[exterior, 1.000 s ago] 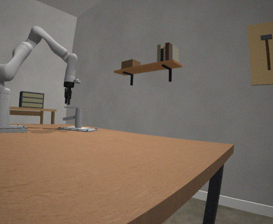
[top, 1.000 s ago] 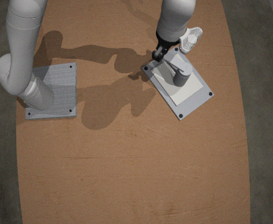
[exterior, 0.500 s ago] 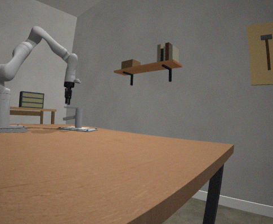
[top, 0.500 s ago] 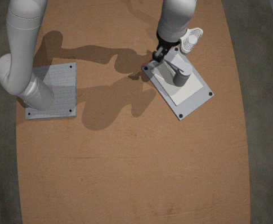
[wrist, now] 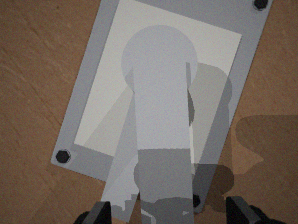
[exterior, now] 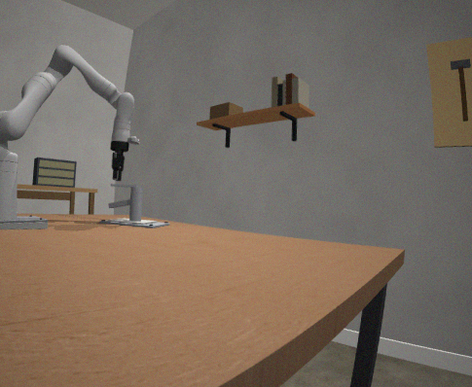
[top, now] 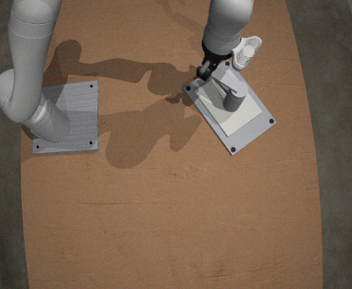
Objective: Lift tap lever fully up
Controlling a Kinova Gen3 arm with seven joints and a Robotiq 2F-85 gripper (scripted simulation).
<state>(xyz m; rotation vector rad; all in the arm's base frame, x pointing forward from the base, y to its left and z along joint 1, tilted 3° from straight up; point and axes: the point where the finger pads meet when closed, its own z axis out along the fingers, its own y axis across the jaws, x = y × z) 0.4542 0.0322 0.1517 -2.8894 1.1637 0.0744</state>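
Right now my hand is 30 mm above the flat lever, 20 mm to the left of it and 20 mm short of it. Round my hand: tap (90 mm below, 40 mm to the right, 40 mm ahead).
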